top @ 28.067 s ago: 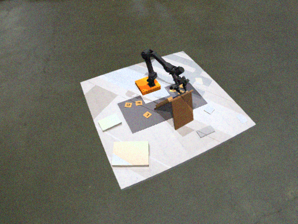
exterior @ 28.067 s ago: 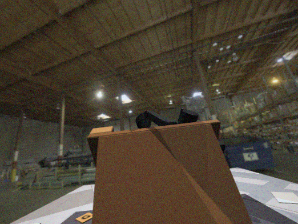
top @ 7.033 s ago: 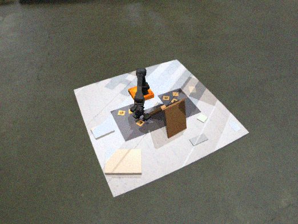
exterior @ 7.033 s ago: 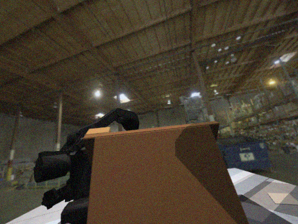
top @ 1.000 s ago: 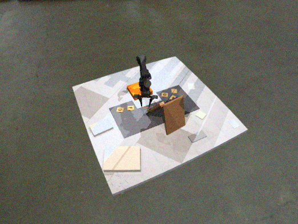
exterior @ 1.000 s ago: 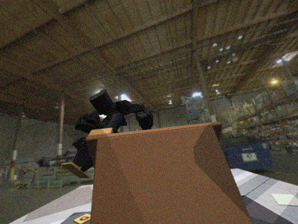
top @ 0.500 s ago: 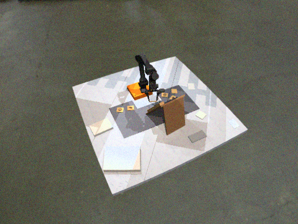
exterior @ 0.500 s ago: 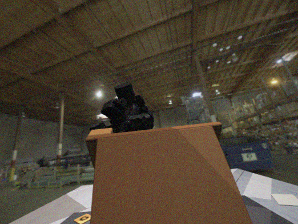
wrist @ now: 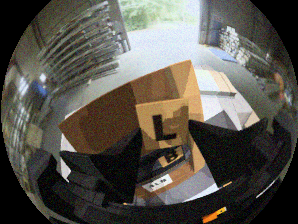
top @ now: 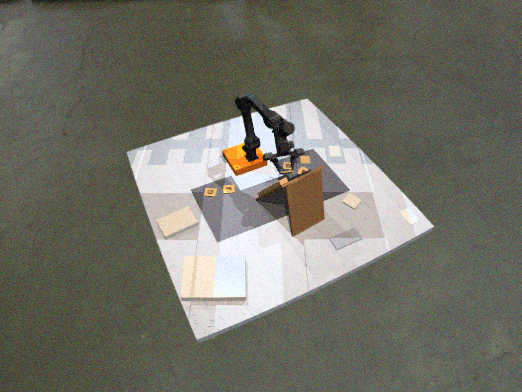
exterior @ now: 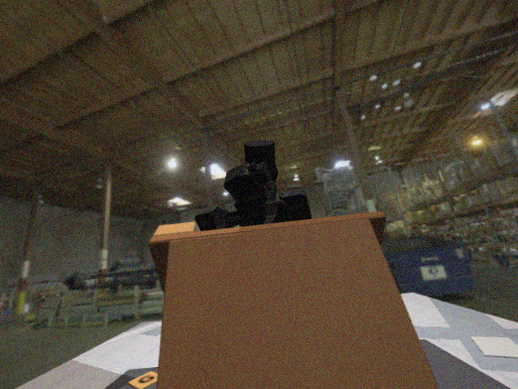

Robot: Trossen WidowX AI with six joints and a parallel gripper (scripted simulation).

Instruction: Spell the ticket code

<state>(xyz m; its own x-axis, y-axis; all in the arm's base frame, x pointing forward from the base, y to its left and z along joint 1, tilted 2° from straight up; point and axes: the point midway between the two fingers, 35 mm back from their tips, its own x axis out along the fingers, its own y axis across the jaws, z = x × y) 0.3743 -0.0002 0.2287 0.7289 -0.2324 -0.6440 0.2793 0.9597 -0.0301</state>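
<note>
Right now my gripper tip is 9 cm past the white ticket, 6 cm to the right of it and 18 cm above it. From my gripper tip the other things lie so: dark mat: 19 cm behind, 26 cm below; then grey plate: 30 cm ahead, 17 cm to the left, 26 cm below.
</note>
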